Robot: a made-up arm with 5 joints.
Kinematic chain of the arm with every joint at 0, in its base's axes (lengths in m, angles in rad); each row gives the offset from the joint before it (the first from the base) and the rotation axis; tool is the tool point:
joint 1: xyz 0 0 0.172 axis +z
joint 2: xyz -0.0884 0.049 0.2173 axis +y
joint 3: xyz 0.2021 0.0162 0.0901 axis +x
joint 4: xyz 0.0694 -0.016 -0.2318 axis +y
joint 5: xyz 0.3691 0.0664 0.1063 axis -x
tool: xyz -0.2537 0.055 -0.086
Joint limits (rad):
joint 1: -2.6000..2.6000
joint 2: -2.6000..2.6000
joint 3: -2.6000..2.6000
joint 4: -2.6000..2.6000
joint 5: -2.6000..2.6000
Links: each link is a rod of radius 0.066 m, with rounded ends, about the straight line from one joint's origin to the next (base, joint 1, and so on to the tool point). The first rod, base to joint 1, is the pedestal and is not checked.
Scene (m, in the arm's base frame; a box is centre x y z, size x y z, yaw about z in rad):
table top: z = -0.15
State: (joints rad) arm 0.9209 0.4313 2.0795 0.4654 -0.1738
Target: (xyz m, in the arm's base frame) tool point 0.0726 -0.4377 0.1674
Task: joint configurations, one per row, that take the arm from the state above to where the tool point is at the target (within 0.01 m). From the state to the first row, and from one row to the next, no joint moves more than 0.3 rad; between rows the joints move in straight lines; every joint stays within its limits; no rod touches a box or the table.
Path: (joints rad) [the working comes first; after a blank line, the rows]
Joints at the target: -1.5714 1.1635 2.6000 0.8805 -0.8126
Straight joint move there: clear.

1: 0.6440 0.5127 2.1373 0.5115 -0.2448
2: 0.3671 0.5940 2.1952 0.5576 -0.3158
3: 0.0901 0.6754 2.2530 0.6038 -0.3867
4: -0.1868 0.7567 2.3108 0.6499 -0.4577
5: -0.4637 0.8381 2.3687 0.6960 -0.5287
6: -0.7406 0.9194 2.4265 0.7421 -0.5997
7: -1.0176 1.0008 2.4843 0.7882 -0.6707
8: -1.2945 1.0821 2.5422 0.8343 -0.7416
9: -1.5714 1.1635 2.6000 0.8805 -0.8126

